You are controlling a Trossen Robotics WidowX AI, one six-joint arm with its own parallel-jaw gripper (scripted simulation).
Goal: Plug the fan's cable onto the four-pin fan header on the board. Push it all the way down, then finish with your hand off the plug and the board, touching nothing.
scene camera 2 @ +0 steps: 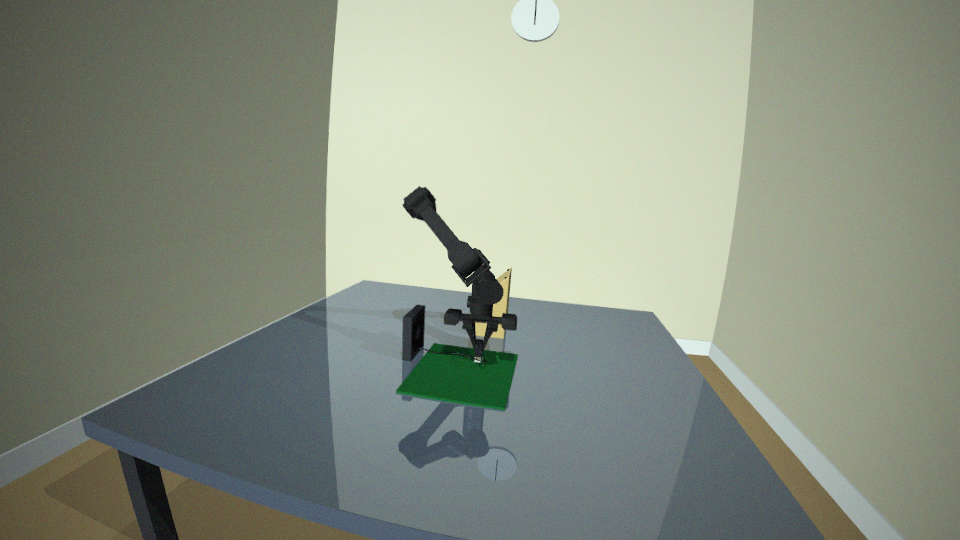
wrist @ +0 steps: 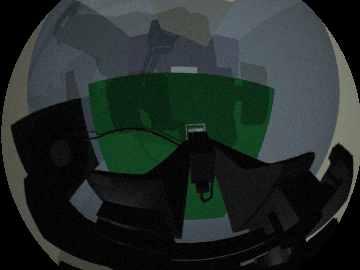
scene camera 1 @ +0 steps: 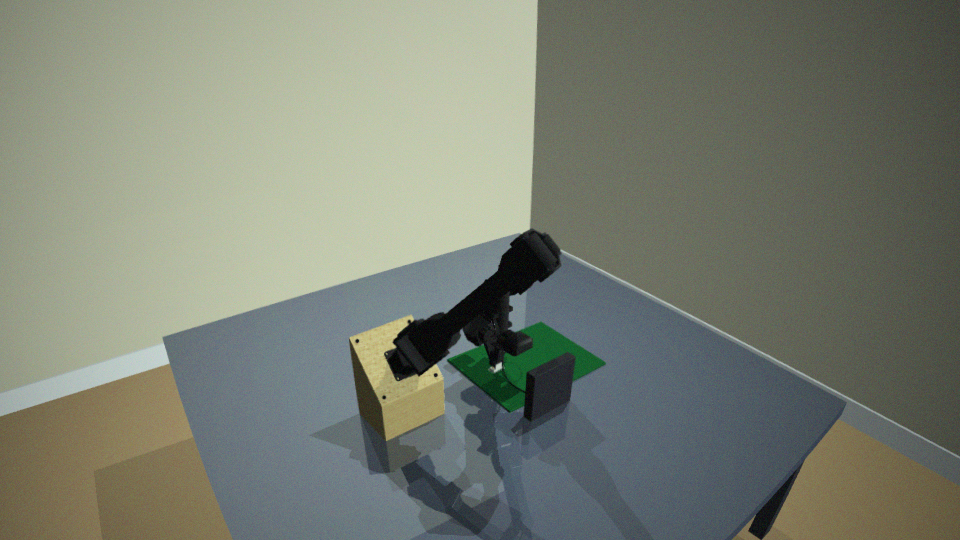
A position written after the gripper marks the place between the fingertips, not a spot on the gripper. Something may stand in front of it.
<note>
In view: the gripper (scene camera 1: 494,360), a dark fan plug (wrist: 202,155), a black fan (wrist: 54,135) and a green board (scene camera 2: 456,378).
The gripper is seen too in scene camera 2 (scene camera 2: 478,349) and in the wrist view (wrist: 198,144). The green board also shows in the wrist view (wrist: 235,112) and in scene camera 1 (scene camera 1: 547,344).
</note>
